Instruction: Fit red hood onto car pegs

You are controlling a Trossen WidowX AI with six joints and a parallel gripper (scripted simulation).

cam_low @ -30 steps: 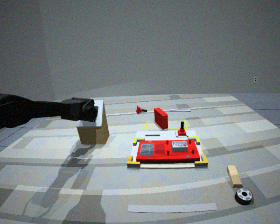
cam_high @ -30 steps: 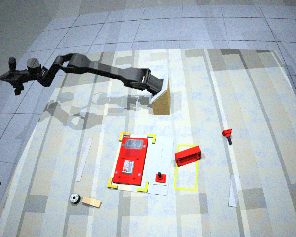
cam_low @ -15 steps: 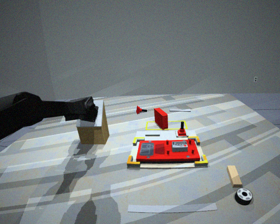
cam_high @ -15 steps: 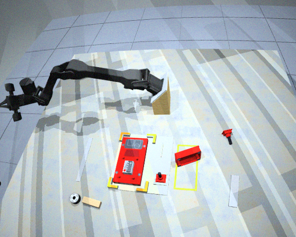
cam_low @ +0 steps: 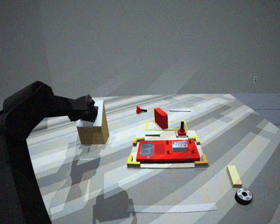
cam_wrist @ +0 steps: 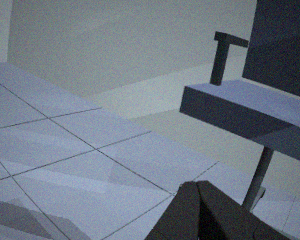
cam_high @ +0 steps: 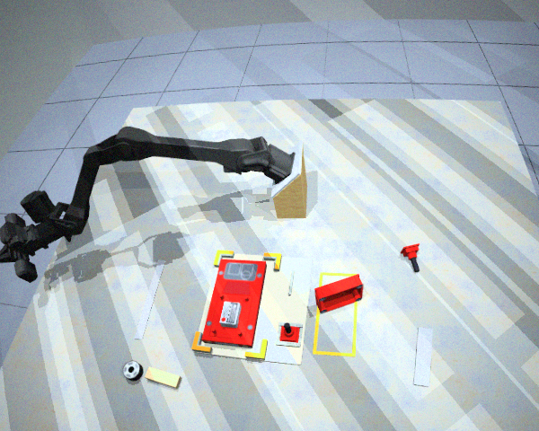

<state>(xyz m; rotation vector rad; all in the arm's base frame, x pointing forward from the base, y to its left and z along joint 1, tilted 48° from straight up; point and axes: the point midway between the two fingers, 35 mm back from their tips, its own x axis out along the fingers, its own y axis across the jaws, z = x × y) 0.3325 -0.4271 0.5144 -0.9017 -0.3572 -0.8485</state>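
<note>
The red hood is 85 cm to the left of my gripper tip, 9 cm behind it and 8 cm below it. Also, from my gripper tip: wooden block: 52 cm to the left, 14 cm ahead, 11 cm below; then grey engine block: 64 cm to the left, 9 cm below, 2 cm behind; then black wheel: 45 cm to the left, 14 cm ahead, 11 cm below.
</note>
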